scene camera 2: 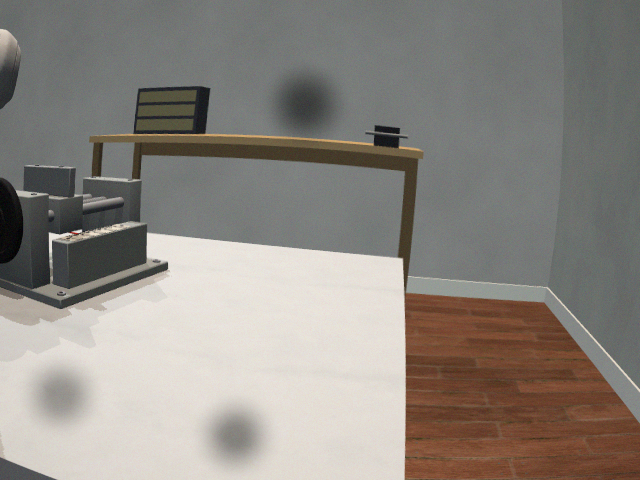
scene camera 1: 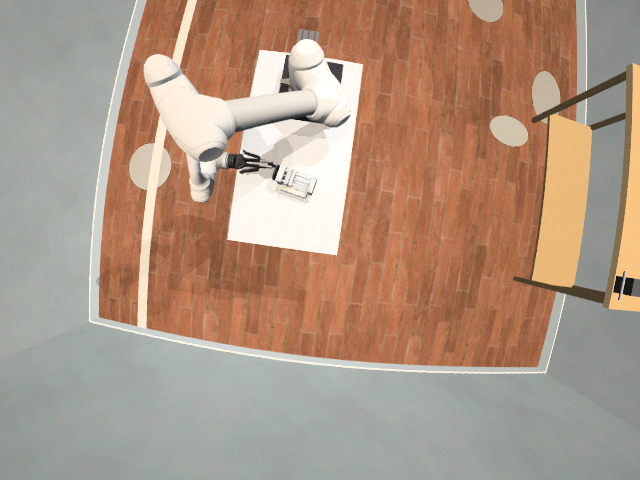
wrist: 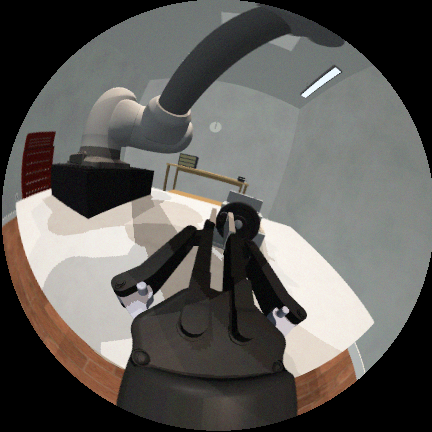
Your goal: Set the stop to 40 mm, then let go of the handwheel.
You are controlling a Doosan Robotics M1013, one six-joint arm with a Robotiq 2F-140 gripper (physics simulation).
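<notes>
The stop fixture (scene camera 1: 302, 180) (scene camera 2: 103, 258) stands on the white table. Its black handwheel (scene camera 1: 275, 172) (scene camera 2: 9, 221) (wrist: 252, 220) faces my arm. The grey stop block (scene camera 2: 50, 180) sits on rods between the two end plates, nearer the handwheel. A red mark (scene camera 2: 75, 233) shows near the handwheel end of the scale (scene camera 2: 98, 231); its numbers are too small to read. My gripper (scene camera 1: 270, 164) (wrist: 220, 217) is nearly closed at the handwheel, shut on a part of it left of the hub in the wrist view. The held part is mostly hidden by the fingers.
The white table (scene camera 1: 289, 232) (scene camera 2: 284, 335) (wrist: 320, 300) carries the fixture and the arm's black base (wrist: 100, 190). A wooden bench (scene camera 1: 560, 206) (scene camera 2: 258, 142) stands apart, with a drawer box (scene camera 2: 168, 110) and a small black item (scene camera 2: 386, 139). A red rack (wrist: 37, 162) stands beyond the base.
</notes>
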